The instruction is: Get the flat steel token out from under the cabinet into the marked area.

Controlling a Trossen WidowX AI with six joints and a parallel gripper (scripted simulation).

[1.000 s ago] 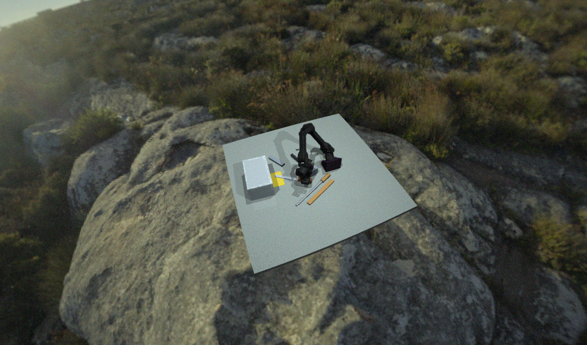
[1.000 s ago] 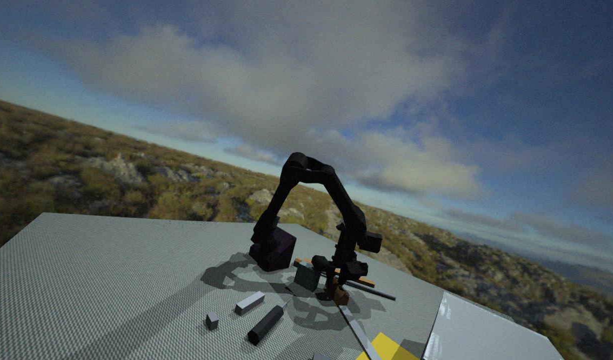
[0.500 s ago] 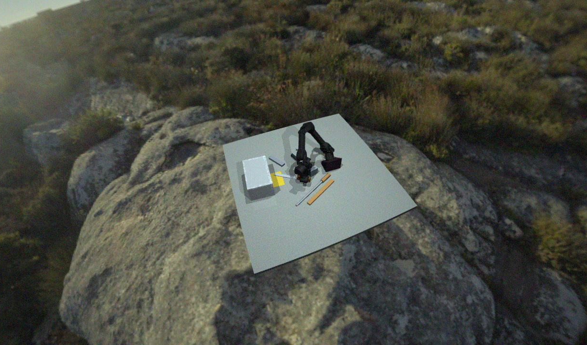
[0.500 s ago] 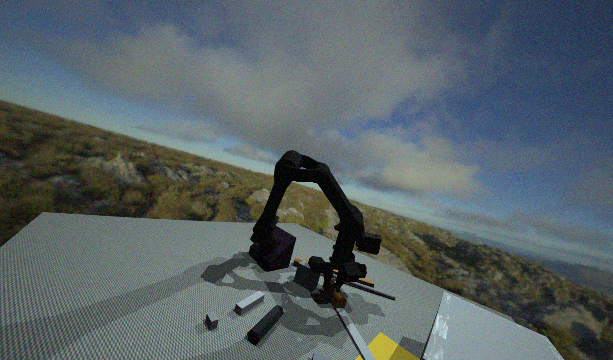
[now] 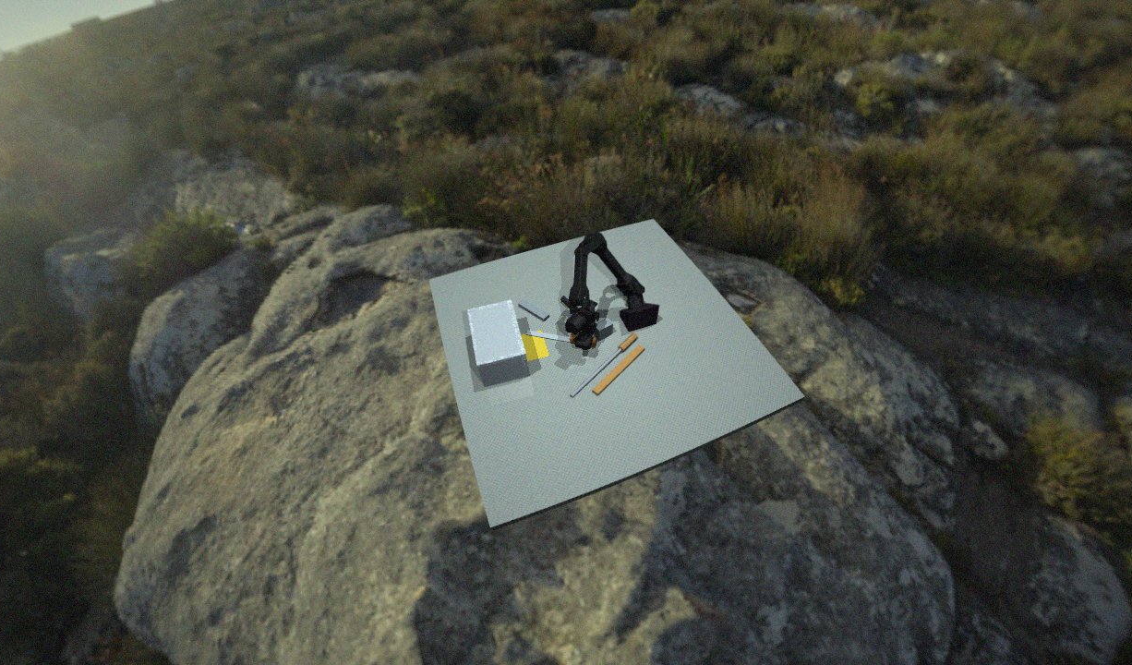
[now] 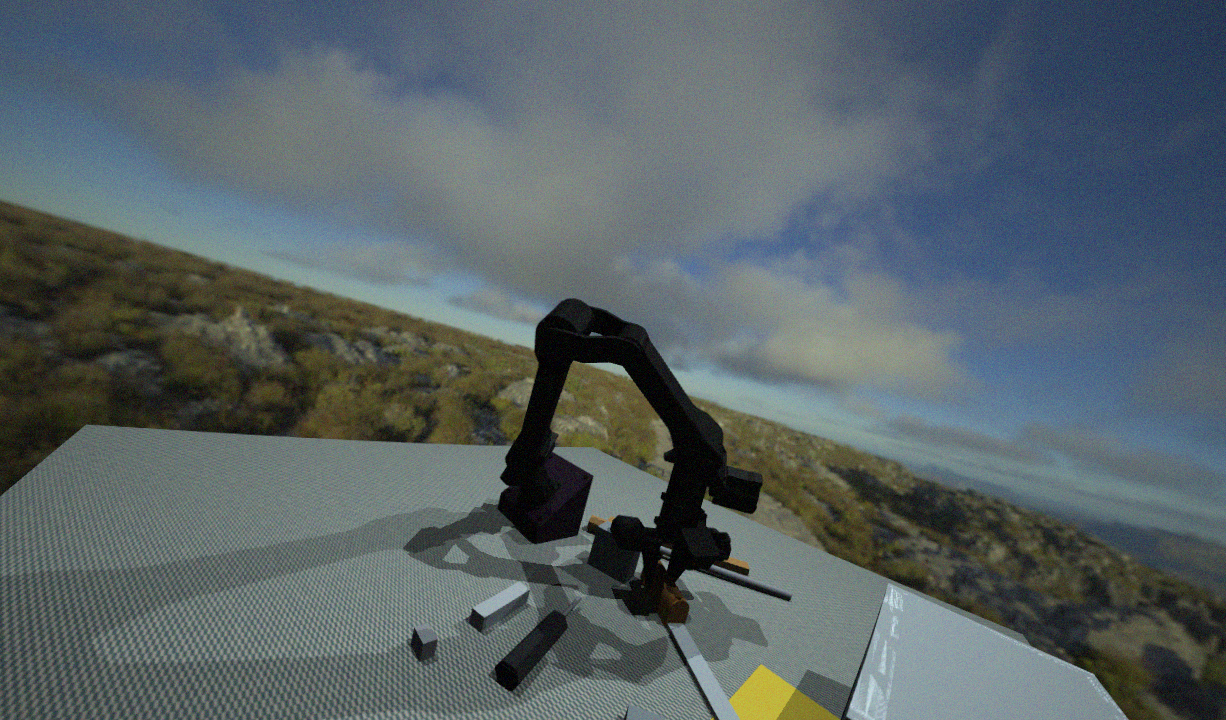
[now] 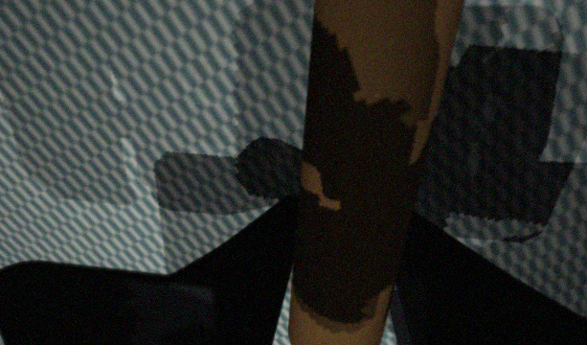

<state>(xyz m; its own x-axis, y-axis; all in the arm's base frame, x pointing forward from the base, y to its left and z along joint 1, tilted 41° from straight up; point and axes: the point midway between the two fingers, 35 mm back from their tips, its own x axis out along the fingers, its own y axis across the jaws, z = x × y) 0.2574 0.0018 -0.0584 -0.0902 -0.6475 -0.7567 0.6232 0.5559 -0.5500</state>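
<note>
Right now my gripper tip is 8 cm past the grey block, 1 cm to the left of it and 2 cm below it. Also, from my gripper tip: grey bar (9 cm behind, 23 cm to the right); small grey cube (9 cm behind, 33 cm to the right); wooden stick (6 cm behind, 18 cm to the left).
</note>
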